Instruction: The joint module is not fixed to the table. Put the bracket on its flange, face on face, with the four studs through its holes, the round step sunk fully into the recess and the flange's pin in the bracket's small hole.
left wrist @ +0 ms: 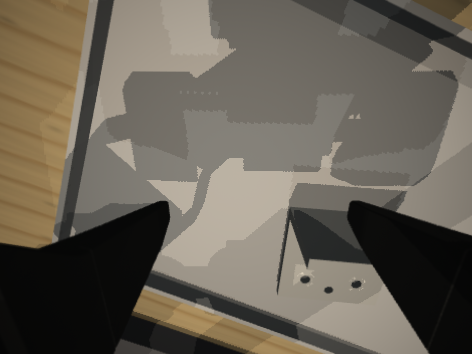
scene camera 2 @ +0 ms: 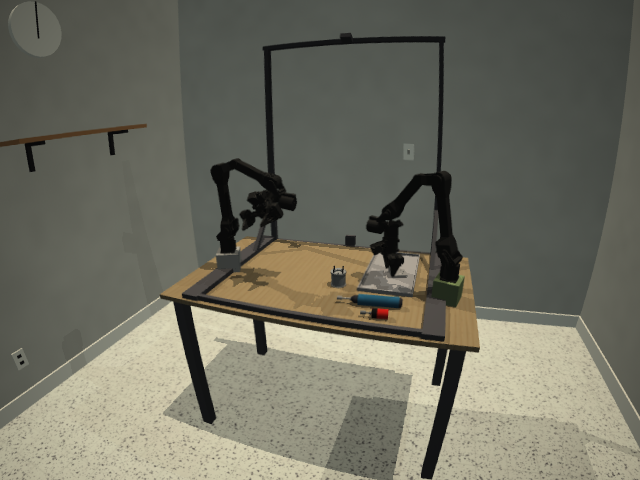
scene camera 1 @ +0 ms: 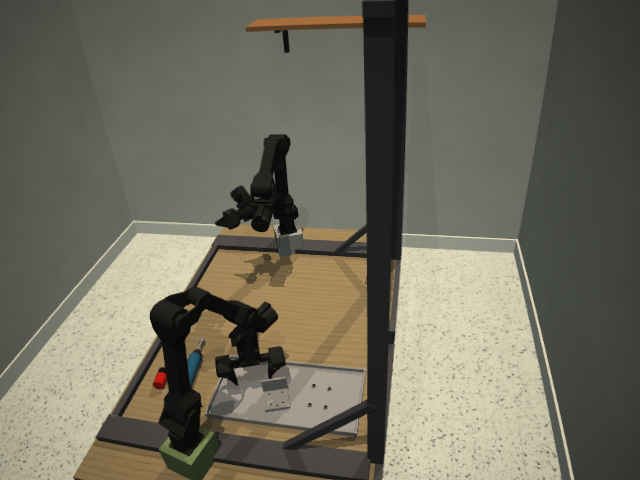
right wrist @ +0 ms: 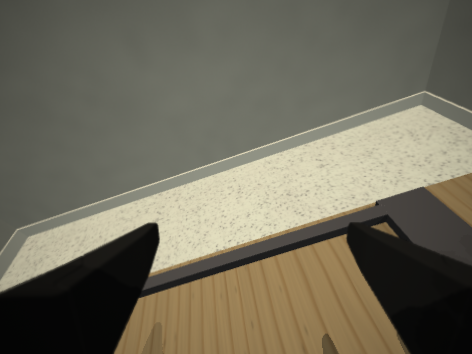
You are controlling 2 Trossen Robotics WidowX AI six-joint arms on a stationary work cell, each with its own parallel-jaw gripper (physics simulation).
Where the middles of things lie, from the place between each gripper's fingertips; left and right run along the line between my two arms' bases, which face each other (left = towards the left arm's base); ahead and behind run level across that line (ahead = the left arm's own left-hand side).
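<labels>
Measured from my right hand, the l-shaped grey bracket (scene camera 1: pixel 275 387) is 23 cm below, 51 cm to the left and 31 cm behind. The grey tray (scene camera 1: pixel 246 400) is 26 cm below that same right hand, 48 cm to the left of it and 34 cm behind it, while the diagonal brace (scene camera 1: pixel 361 409) is 14 cm below my right hand, 65 cm to the left of it and 49 cm behind it.
From my left hand I find the bracket 1 cm below, 7 cm behind and 2 cm to the left. The tray is 4 cm below my left hand and 10 cm behind it; the brace is 8 cm above that hand, 25 cm behind it and 16 cm to the left of it.
</labels>
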